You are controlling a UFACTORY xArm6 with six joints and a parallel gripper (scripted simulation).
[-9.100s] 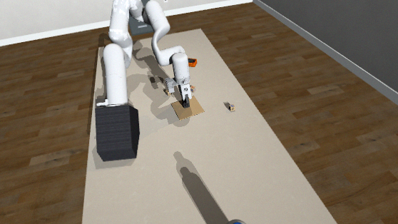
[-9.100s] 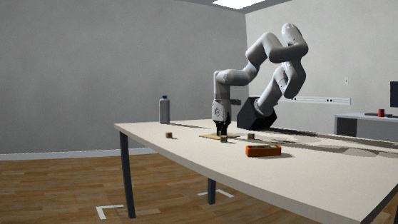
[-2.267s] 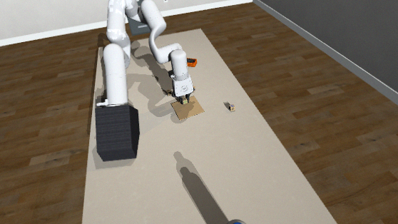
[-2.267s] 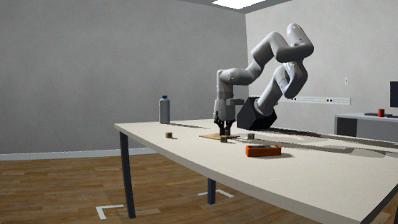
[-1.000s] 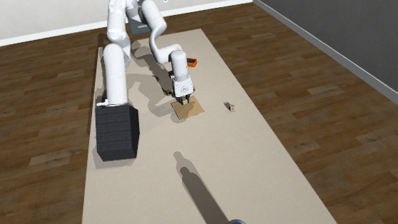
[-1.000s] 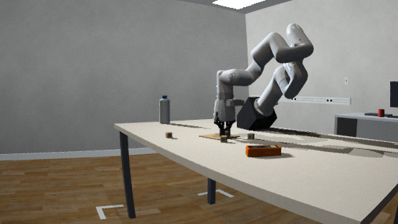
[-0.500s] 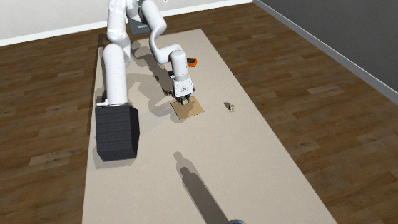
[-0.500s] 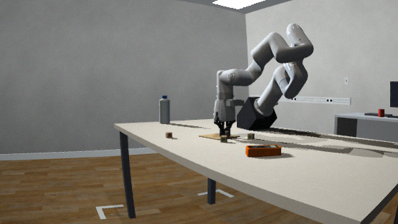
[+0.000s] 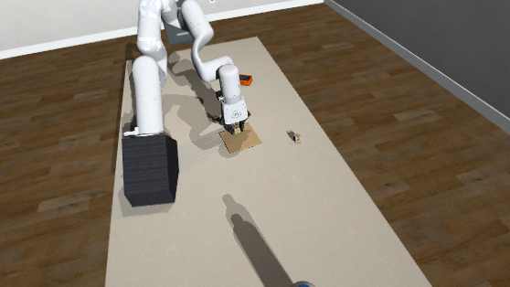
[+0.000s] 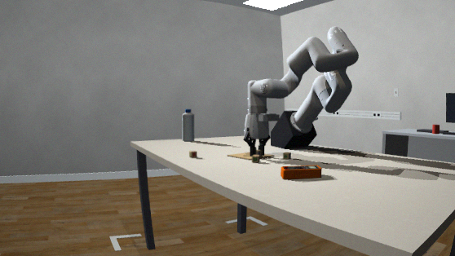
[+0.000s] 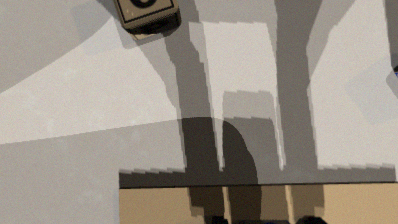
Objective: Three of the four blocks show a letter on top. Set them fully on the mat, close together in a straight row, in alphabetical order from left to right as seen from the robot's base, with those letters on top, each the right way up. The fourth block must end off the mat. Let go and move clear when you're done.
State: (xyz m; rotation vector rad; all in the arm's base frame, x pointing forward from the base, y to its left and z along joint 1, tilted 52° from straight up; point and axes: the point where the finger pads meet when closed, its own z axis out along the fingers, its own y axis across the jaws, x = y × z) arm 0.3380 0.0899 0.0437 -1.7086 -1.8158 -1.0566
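My gripper is now 10 mm short of the thin mat, 40 mm to the left of it and 20 mm above it. The rest, counted from my hand: grey bottle (20 mm ahead, 740 mm to the right, 70 mm above).
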